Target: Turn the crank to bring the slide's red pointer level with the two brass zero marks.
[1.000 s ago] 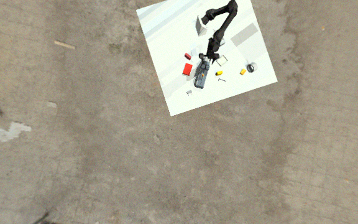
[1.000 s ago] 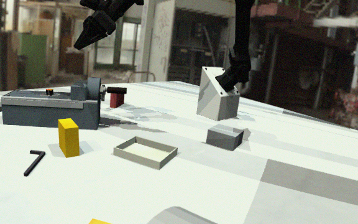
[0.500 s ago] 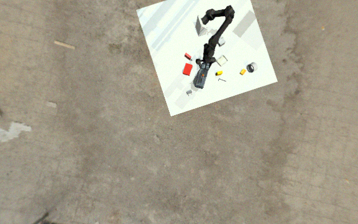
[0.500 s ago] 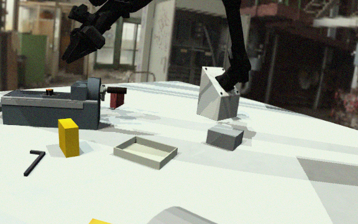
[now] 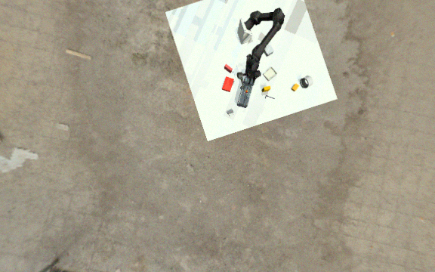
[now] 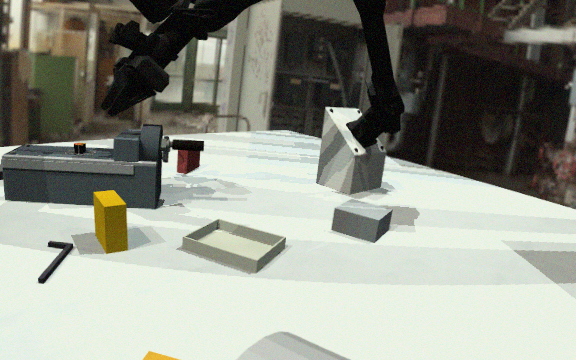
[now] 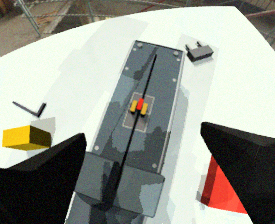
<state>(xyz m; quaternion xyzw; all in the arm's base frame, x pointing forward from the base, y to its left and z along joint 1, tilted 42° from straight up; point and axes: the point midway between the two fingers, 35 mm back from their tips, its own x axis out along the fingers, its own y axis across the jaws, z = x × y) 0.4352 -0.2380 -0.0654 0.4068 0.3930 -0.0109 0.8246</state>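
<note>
Now: gripper tip 8 cm past the dark crank handle, 13 cm to the right of it and 4 cm above it. Also, from my gripper tip: flat red block 11 cm behind, 12 cm to the right, 13 cm below; red pointer 4 cm ahead, 2 cm to the right, 6 cm below; yellow block 9 cm ahead, 18 cm to the left, 11 cm below.
</note>
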